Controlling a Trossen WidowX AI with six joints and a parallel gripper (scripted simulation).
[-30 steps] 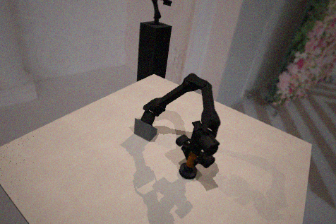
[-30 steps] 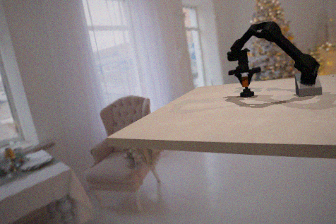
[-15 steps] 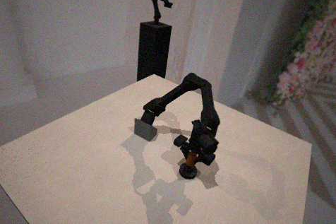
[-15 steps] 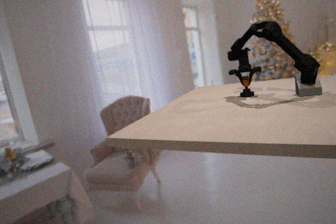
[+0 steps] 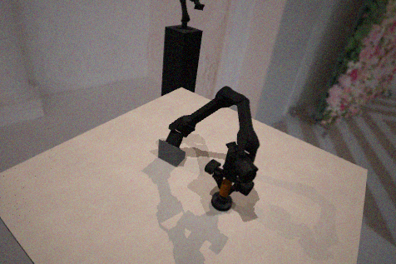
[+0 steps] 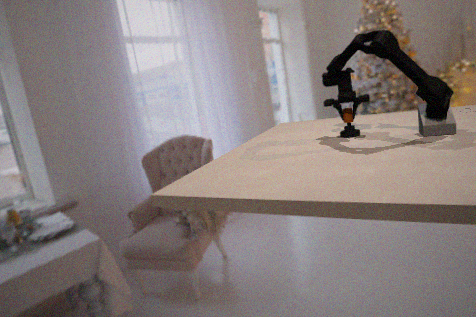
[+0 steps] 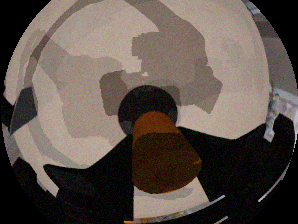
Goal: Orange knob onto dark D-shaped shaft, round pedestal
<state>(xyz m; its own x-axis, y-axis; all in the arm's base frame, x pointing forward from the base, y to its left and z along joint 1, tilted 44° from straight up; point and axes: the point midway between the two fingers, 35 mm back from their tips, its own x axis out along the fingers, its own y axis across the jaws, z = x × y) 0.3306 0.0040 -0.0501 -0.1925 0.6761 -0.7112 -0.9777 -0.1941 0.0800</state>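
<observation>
The orange knob lies 20 mm above my gripper tip. The rest, counted from my gripper tip: dark round pedestal (40 mm below).
</observation>
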